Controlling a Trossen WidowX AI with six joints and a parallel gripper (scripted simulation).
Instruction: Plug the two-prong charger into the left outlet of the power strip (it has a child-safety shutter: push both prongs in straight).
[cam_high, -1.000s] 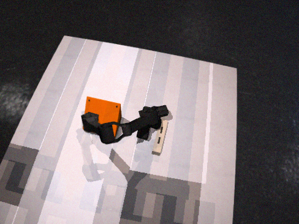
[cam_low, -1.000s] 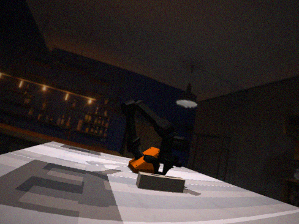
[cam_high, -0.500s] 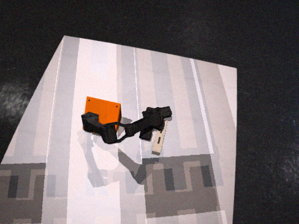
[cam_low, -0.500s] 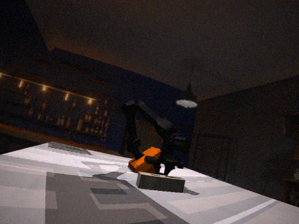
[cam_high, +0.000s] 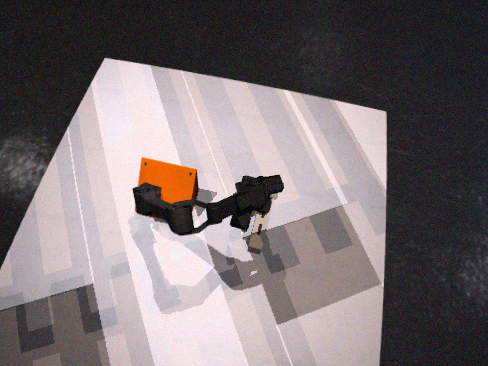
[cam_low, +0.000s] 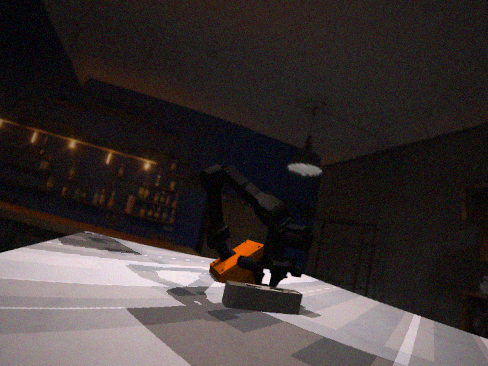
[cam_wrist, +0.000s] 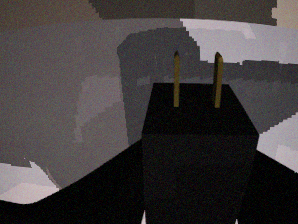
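The black two-prong charger lies 2 cm ahead of my gripper tip and 1 cm above it.
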